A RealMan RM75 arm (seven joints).
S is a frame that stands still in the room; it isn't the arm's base.
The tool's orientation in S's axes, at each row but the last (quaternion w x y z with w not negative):
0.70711 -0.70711 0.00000 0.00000
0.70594 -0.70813 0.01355 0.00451
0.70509 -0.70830 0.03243 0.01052
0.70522 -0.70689 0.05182 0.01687
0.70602 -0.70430 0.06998 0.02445
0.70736 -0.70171 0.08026 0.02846
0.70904 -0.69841 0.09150 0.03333
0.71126 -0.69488 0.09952 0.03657
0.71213 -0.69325 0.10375 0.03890
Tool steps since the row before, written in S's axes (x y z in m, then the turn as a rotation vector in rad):
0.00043 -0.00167 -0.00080 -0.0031 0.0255 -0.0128
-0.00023 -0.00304 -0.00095 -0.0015 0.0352 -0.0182
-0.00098 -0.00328 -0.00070 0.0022 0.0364 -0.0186
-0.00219 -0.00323 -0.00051 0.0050 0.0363 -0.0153
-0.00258 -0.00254 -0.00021 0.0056 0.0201 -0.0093
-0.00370 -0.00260 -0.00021 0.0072 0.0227 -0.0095
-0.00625 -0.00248 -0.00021 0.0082 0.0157 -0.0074
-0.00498 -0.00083 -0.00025 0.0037 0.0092 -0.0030
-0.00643 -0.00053 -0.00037 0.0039 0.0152 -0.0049
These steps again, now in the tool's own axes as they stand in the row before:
0.00043 0.00080 -0.00167 -0.0031 0.0128 0.0255
-0.00017 0.00096 -0.00304 -0.0015 0.0181 0.0352
-0.00083 0.00077 -0.00330 0.0022 0.0183 0.0366
-0.00197 0.00072 -0.00333 0.0047 0.0147 0.0366
-0.00236 0.00053 -0.00270 0.0055 0.0086 0.0204
-0.00343 0.00074 -0.00287 0.0069 0.0086 0.0231
-0.00589 0.00125 -0.00299 0.0081 0.0062 0.0163
-0.00475 0.00117 -0.00128 0.0034 0.0025 0.0095
-0.00615 0.00162 -0.00114 0.0034 0.0046 0.0154

